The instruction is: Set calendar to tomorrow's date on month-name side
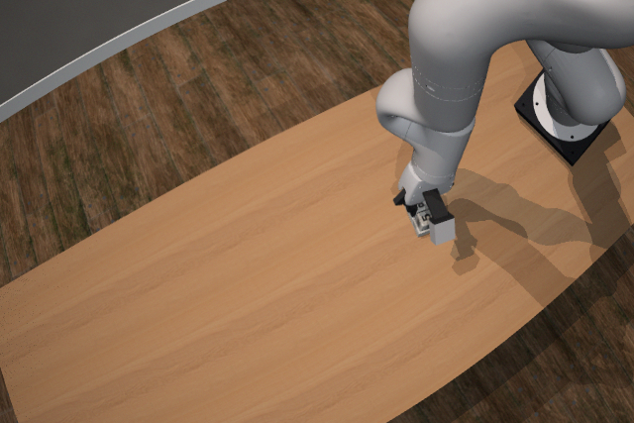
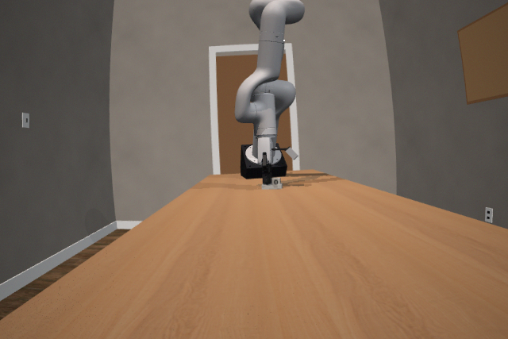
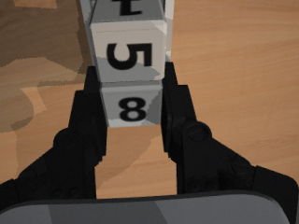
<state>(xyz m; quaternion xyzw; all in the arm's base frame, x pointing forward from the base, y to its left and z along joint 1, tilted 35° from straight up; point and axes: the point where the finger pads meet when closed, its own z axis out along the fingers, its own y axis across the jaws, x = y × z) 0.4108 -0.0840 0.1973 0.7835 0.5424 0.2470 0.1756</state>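
My gripper is now 1 cm short of the calendar tray, 2 cm to the right of it and 3 cm above it. The rest, counted from my hand: white digit cube 2 cm below.
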